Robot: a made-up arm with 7 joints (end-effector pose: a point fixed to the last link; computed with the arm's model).
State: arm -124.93 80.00 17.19 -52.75 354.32 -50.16 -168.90
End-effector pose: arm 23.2 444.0 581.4 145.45 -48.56 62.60
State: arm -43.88 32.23 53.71 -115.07 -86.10 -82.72 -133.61
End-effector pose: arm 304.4 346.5 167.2 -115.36 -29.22 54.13
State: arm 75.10 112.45 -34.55 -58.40 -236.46 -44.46 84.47
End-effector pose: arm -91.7 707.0 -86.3 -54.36 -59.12 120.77
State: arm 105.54 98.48 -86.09 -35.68 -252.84 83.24 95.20
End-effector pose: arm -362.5 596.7 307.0 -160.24 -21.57 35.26
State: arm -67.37 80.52 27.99 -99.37 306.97 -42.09 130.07
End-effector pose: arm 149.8 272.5 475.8 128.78 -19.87 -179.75
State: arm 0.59 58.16 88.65 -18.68 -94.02 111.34 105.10
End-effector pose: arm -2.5 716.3 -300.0 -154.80 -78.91 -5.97
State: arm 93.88 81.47 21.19 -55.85 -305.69 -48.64 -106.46
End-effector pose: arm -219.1 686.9 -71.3 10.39 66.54 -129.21
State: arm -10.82 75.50 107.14 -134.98 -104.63 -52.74 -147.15
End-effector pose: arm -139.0 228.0 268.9 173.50 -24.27 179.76
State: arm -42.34 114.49 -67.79 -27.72 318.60 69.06 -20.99
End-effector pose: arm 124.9 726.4 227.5 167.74 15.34 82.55
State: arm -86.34 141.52 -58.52 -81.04 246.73 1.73 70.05
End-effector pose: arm 63.6 494.7 409.9 151.27 41.29 -11.82
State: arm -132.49 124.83 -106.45 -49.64 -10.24 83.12 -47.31
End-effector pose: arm 144.1 676.2 260.1 91.99 19.17 45.72
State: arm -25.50 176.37 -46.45 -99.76 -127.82 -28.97 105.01
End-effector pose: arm 181.8 300.4 444.7 178.10 75.54 62.34
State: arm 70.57 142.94 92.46 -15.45 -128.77 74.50 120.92
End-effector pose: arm 473.9 497.3 363.8 175.97 38.41 -69.67
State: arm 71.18 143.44 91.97 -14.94 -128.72 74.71 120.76
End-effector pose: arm 478.4 497.1 358.2 175.26 39.04 -69.69
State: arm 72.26 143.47 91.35 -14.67 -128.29 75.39 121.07
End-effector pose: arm 480.8 501.5 348.8 174.13 39.69 -70.38
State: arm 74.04 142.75 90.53 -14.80 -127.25 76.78 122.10
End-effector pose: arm 479.3 513.1 333.6 172.33 40.33 -72.10
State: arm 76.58 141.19 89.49 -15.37 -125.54 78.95 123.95
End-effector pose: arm 472.3 532.3 312.7 169.74 40.84 -75.00
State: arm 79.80 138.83 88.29 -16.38 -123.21 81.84 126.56
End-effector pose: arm 458.6 557.8 287.4 166.46 41.10 -78.93
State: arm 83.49 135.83 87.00 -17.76 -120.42 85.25 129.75
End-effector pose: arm 437.6 586.8 260.2 162.75 41.00 -83.54
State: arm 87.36 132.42 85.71 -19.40 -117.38 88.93 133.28
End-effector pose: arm 410.0 616.3 234.2 159.00 40.54 -88.35
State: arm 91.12 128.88 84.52 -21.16 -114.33 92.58 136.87
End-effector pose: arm 378.1 643.2 212.0 155.57 39.77 -92.88
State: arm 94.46 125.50 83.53 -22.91 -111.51 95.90 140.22
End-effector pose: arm 345.5 665.4 195.3 152.78 38.87 -96.75
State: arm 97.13 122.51 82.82 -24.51 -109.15 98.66 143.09
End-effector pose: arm 315.6 682.0 184.5 150.80 38.02 -99.76
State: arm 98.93 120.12 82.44 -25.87 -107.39 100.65 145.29
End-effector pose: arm 291.8 692.8 179.2 149.73 37.32 -101.79
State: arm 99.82 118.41 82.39 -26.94 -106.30 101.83 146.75
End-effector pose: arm 275.7 698.7 178.1 149.49 36.85 -102.93
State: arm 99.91 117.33 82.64 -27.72 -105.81 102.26 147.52
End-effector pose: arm 267.0 700.9 180.2 149.98 36.58 -103.26
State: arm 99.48 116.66 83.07 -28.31 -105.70 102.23 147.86
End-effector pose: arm 263.0 700.8 184.1 150.92 36.43 -103.13
